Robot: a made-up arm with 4 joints.
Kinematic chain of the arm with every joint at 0, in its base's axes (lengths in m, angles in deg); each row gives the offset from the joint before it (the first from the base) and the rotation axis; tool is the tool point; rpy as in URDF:
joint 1: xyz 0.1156 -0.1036 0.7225 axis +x
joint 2: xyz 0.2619 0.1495 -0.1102 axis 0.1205 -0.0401 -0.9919
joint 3: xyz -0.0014 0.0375 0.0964 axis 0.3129 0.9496 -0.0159
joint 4: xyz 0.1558 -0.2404 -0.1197 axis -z
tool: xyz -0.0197 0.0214 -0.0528 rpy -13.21 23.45 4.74
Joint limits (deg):
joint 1: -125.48..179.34
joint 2: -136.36..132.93
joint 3: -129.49..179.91
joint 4: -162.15..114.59
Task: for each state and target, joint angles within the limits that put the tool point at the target. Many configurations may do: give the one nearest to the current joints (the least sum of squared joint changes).
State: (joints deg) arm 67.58 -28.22 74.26 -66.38
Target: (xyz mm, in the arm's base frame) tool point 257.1 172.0 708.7
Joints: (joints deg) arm 83.28 3.07 60.22 -75.56
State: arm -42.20 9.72 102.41 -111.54
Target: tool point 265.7 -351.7 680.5
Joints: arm -67.11 -29.10 79.49 -111.65
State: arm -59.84 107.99 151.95 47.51
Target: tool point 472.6 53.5 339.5
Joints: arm -85.74 124.81 162.66 38.68
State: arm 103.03 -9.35 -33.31 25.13
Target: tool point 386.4 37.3 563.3
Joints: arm 61.73 38.78 -0.43 22.92
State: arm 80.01 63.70 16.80 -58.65
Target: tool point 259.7 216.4 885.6
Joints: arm 80.80 90.55 45.31 -44.57
